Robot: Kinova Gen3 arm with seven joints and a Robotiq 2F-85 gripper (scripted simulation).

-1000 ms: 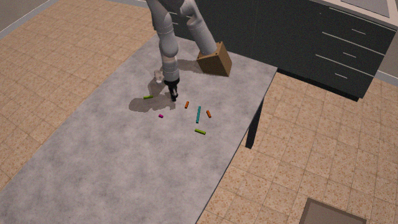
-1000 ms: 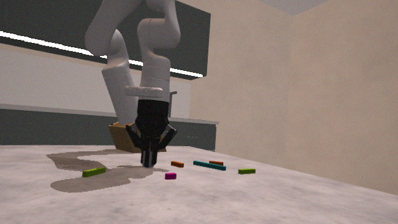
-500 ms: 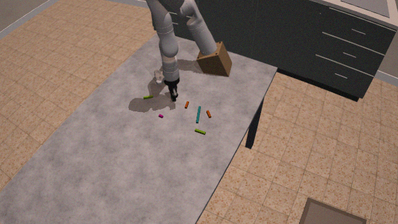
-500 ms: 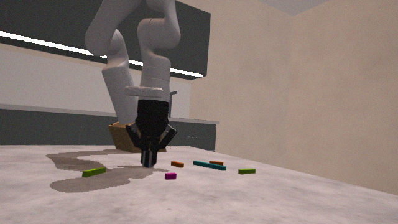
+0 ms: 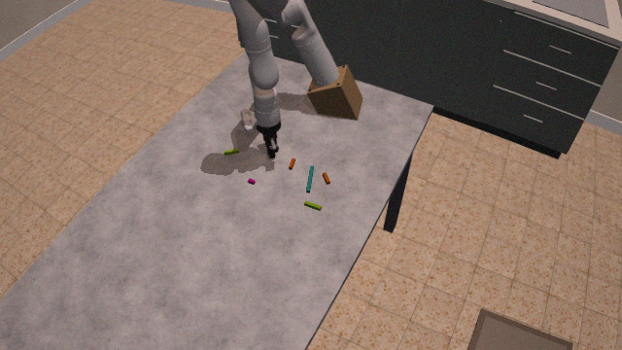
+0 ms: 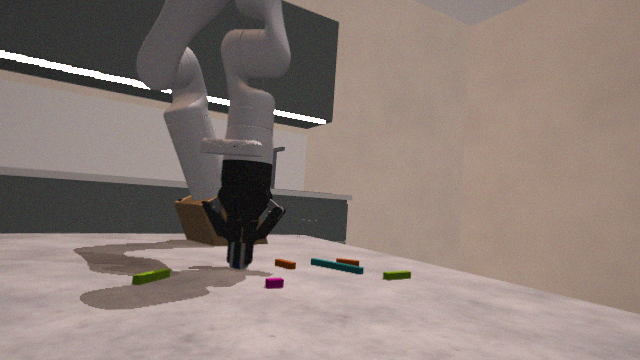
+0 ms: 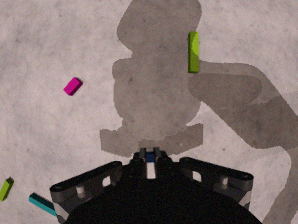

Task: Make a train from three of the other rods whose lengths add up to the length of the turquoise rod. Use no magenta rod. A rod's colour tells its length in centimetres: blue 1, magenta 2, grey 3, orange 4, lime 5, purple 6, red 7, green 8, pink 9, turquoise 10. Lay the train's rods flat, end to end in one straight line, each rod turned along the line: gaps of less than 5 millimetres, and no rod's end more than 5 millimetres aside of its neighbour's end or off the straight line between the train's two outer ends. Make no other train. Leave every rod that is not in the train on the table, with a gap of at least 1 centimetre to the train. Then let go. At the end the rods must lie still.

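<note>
The magenta rod is 120 mm ahead of my hand, 20 mm to the right of it and 20 mm below it. The rest, counted from my hand: blue rod 20 mm below; turquoise rod 150 mm to the left, 60 mm ahead, 20 mm below.
</note>
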